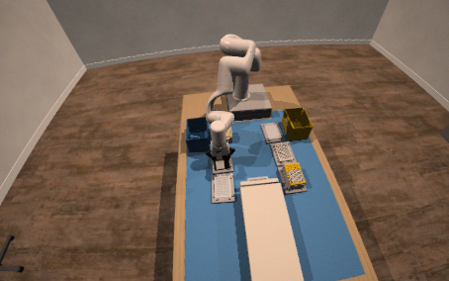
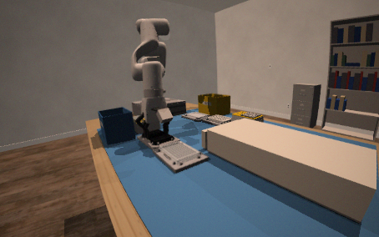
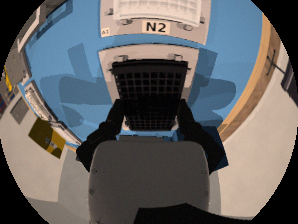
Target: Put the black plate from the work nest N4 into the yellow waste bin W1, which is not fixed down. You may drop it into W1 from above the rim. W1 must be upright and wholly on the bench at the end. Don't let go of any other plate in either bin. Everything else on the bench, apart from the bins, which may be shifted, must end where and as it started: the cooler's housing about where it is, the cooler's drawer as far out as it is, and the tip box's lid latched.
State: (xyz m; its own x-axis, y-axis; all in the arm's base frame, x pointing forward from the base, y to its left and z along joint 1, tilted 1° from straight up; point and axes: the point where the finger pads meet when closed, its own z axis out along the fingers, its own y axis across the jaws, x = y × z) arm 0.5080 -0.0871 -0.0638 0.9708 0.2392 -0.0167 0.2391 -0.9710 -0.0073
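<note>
The grey nest is 3 cm below my hand. From my hand the other things lie so: white plate (17 cm ahead, 3 cm to the left, 1 cm below); then blue bin (16 cm to the right, 15 cm behind, 1 cm above); then black plate (1 cm below).
</note>
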